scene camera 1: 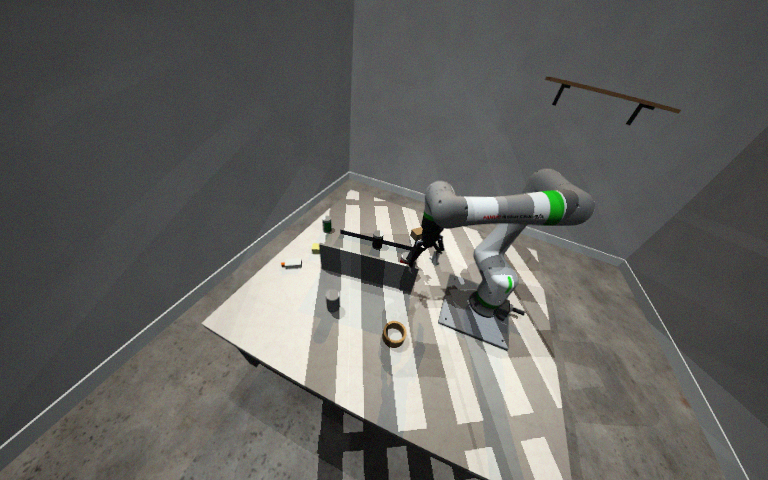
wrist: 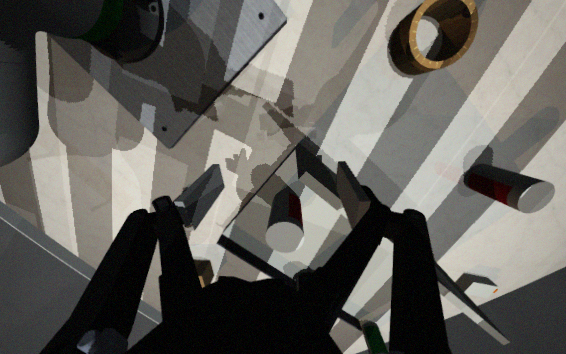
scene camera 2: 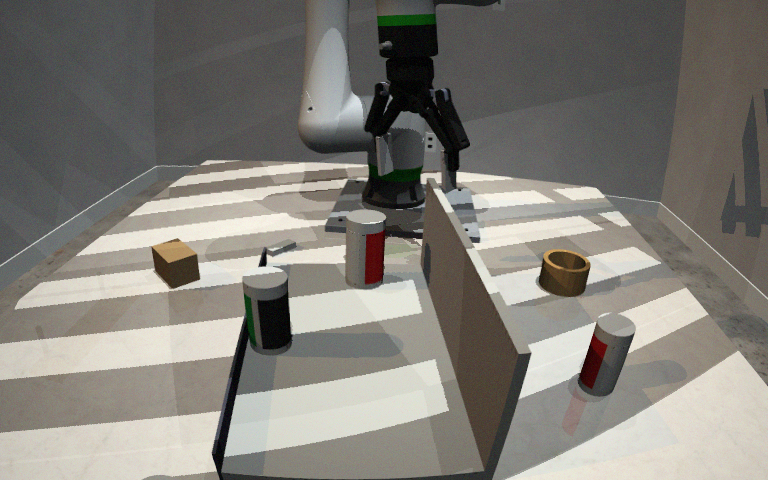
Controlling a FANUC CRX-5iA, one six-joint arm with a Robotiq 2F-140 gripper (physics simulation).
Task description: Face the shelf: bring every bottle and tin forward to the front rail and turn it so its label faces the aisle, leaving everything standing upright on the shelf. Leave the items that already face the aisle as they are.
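Places are measured from the arm's base along level axes (x right, y ahead, z up), in metres.
Pixels of known places: gripper, between the fingertips: (scene camera 1: 422,267) (wrist: 277,175) (scene camera 2: 416,181); arm's base, origin of its link: (scene camera 1: 483,304) (wrist: 120,10) (scene camera 2: 393,197).
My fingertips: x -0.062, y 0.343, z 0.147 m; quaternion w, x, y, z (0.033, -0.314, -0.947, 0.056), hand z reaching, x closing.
Ahead of a thing's pixels: the offset from my fingertips to its middle.
A white tin with a red label @[dx +0.068, dy +0.094, dz -0.088 m] (scene camera 2: 365,249) (wrist: 286,222) stands upright at the shelf's arm-side end, apart from the front rail (scene camera 1: 356,234) (scene camera 2: 230,407) (wrist: 252,258). In scene camera 2, its red label is on the back-panel side. A black tin with a green strip @[dx +0.163, dy +0.298, dz -0.093 m] (scene camera 1: 377,240) (scene camera 2: 267,311) stands upright by the rail; its green strip is on the rail side. My gripper (scene camera 1: 424,260) (scene camera 2: 416,164) (wrist: 277,175) is open and empty, above the arm-side end of the shelf (scene camera 2: 339,396), and partly hides the red-labelled tin in scene camera 1.
The back panel (scene camera 1: 362,268) (scene camera 2: 475,305) stands tall. Behind it are another red-labelled tin @[dx -0.284, dy +0.306, dz -0.116 m] (scene camera 1: 333,301) (scene camera 2: 607,356) (wrist: 510,187) and a wooden ring @[dx -0.287, dy +0.006, dz -0.140 m] (scene camera 1: 394,344) (scene camera 2: 563,283). A wooden cube @[dx +0.412, dy +0.112, dz -0.140 m] (scene camera 1: 416,232) (scene camera 2: 175,263), green tin @[dx +0.155, dy +0.638, dz -0.117 m] (scene camera 1: 327,225), yellow block @[dx -0.027, dy +0.583, dz -0.146 m] (scene camera 1: 315,248) and lying white item @[dx -0.181, dy +0.631, dz -0.151 m] (scene camera 1: 292,263) surround the shelf.
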